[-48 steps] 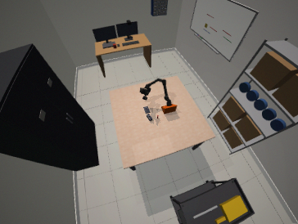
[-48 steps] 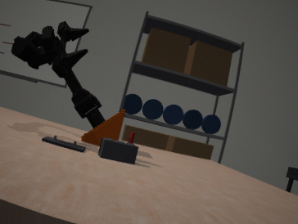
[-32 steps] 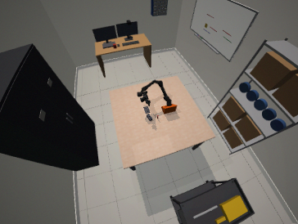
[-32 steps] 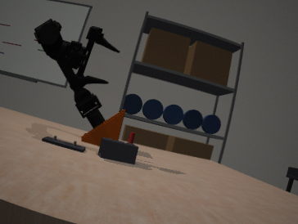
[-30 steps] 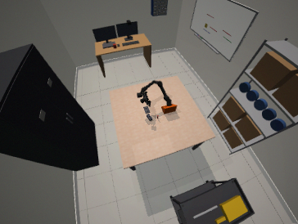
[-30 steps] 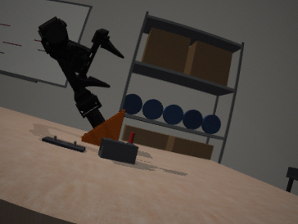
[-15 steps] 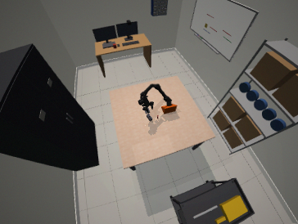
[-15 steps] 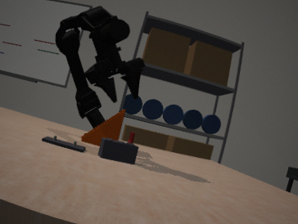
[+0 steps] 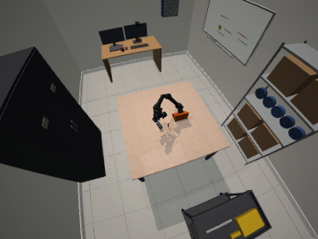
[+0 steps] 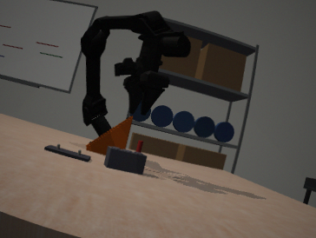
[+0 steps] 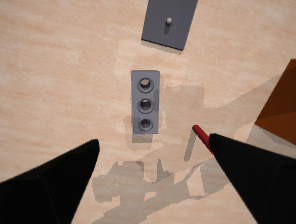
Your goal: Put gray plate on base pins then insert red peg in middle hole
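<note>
Right now my gripper tip is 11 cm above the gray plate. Also, from my gripper tip: red peg: 10 cm behind, 4 cm to the left, 11 cm below.
</note>
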